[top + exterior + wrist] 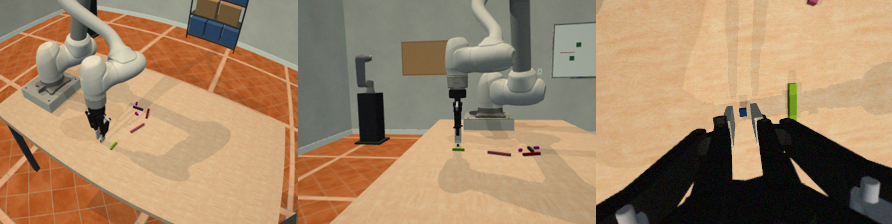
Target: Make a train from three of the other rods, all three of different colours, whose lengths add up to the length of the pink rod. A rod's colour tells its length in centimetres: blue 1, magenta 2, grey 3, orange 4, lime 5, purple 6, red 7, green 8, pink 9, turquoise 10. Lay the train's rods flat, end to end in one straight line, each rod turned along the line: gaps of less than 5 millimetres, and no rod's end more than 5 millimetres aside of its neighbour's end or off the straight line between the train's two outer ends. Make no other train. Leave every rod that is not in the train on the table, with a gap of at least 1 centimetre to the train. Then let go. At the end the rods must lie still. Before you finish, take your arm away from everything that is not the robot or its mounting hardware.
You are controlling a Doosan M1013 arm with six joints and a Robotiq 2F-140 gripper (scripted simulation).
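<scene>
The blue rod is 5 cm below my hand. Also, from my hand: pink rod 17 cm to the left, 11 cm ahead, 5 cm below; then lime rod 7 cm ahead, 5 cm below, 1 cm to the left; then purple rod 30 cm to the left, 5 cm below, 3 cm ahead.
</scene>
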